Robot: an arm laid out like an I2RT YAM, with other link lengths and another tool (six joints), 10 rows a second.
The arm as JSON. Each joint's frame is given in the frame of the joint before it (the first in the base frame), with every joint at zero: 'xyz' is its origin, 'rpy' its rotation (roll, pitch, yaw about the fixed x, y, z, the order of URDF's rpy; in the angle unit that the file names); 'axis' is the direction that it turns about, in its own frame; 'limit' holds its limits. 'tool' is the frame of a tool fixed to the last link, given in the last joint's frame.
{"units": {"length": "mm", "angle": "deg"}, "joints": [
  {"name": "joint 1", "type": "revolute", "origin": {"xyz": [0.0, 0.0, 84.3], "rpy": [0.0, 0.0, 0.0]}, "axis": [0.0, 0.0, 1.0], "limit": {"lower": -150.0, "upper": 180.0}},
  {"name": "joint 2", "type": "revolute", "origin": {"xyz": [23.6, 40.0, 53.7], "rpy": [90.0, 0.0, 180.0]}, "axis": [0.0, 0.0, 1.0], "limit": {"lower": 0.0, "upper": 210.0}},
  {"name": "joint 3", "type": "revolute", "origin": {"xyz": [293.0, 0.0, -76.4], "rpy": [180.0, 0.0, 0.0]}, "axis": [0.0, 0.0, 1.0], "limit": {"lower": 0.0, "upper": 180.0}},
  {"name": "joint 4", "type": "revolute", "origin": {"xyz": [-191.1, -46.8, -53.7], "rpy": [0.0, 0.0, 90.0]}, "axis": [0.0, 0.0, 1.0], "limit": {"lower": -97.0, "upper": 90.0}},
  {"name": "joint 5", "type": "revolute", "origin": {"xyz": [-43.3, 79.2, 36.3], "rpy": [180.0, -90.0, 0.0]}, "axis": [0.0, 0.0, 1.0], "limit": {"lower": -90.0, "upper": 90.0}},
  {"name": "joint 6", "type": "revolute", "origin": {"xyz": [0.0, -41.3, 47.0], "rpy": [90.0, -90.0, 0.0]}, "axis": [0.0, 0.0, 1.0], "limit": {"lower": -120.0, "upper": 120.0}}
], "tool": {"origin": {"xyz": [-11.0, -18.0, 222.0], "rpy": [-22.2, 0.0, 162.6]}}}
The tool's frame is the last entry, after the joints.
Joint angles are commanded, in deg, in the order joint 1, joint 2, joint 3, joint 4, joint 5, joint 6. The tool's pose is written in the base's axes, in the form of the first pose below.
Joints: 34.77, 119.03, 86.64, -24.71, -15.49, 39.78
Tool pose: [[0.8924, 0.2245, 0.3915, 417.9], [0.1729, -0.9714, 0.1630, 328.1], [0.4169, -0.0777, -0.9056, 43.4], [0, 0, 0, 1]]
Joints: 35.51, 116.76, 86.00, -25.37, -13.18, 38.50
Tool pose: [[0.8714, 0.2357, 0.4302, 417.9], [0.1912, -0.9708, 0.1447, 323.6], [0.4518, -0.0438, -0.8910, 56.0], [0, 0, 0, 1]]
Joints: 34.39, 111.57, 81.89, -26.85, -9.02, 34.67
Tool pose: [[0.8441, 0.2307, 0.4840, 416.2], [0.2225, -0.9720, 0.0753, 286.7], [0.4878, 0.0441, -0.8718, 68.1], [0, 0, 0, 1]]
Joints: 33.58, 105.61, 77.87, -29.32, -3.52, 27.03
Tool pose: [[0.7863, 0.2630, 0.5590, 411.6], [0.3216, -0.9468, -0.0069, 244.7], [0.5275, 0.1852, -0.8291, 83.4], [0, 0, 0, 1]]
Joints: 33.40, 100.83, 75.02, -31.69, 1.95, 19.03
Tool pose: [[0.7190, 0.3000, 0.6269, 406.9], [0.4401, -0.8947, -0.0765, 210.1], [0.5379, 0.3309, -0.7754, 97.0], [0, 0, 0, 1]]
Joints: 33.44, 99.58, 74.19, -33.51, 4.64, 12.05
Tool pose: [[0.6634, 0.3567, 0.6577, 403.2], [0.5495, -0.8289, -0.1048, 194.2], [0.5078, 0.4309, -0.7459, 97.8], [0, 0, 0, 1]]
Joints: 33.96, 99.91, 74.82, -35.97, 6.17, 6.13
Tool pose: [[0.6117, 0.4230, 0.6685, 398.3], [0.6463, -0.7546, -0.1140, 188.4], [0.4562, 0.5017, -0.7350, 93.9], [0, 0, 0, 1]]
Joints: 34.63, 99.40, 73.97, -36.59, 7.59, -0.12
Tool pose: [[0.5387, 0.4819, 0.6910, 393.8], [0.7347, -0.6701, -0.1054, 184.9], [0.4123, 0.5645, -0.7151, 92.4], [0, 0, 0, 1]]
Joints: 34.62, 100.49, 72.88, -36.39, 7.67, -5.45
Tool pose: [[0.4817, 0.5415, 0.6890, 389.3], [0.8002, -0.5924, -0.0938, 182.7], [0.3574, 0.5965, -0.7186, 79.2], [0, 0, 0, 1]]
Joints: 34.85, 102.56, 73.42, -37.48, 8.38, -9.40
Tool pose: [[0.4389, 0.5892, 0.6784, 386.6], [0.8491, -0.5189, -0.0986, 180.0], [0.2939, 0.6193, -0.7281, 66.2], [0, 0, 0, 1]]
